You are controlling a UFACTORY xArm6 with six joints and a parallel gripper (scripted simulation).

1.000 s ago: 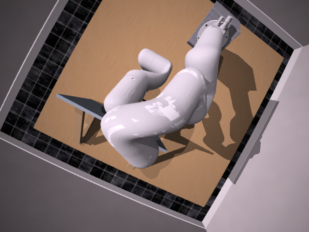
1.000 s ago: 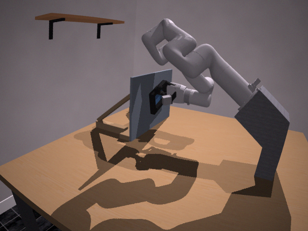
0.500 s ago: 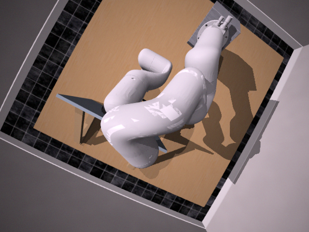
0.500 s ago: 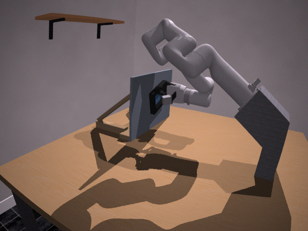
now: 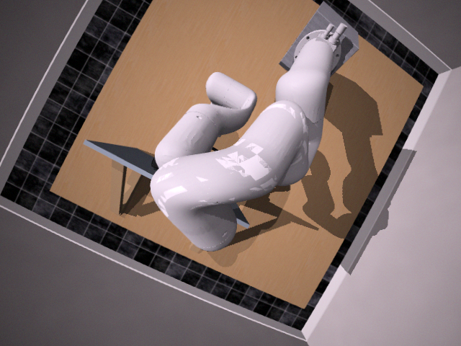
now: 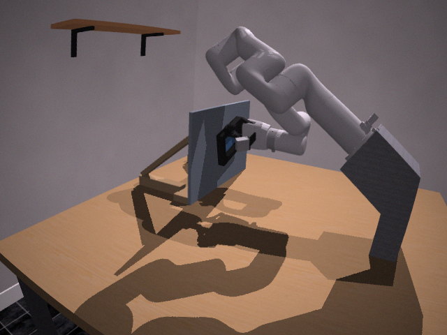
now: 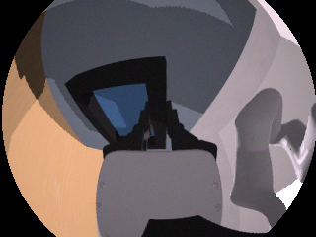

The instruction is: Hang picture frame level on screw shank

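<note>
Now: the picture frame 5 cm below my hand, 3 cm to the right of it and 2 cm ahead of it. The rest, counted from my hand: grey-blue panel 7 cm below, 4 cm ahead, 2 cm to the right.
</note>
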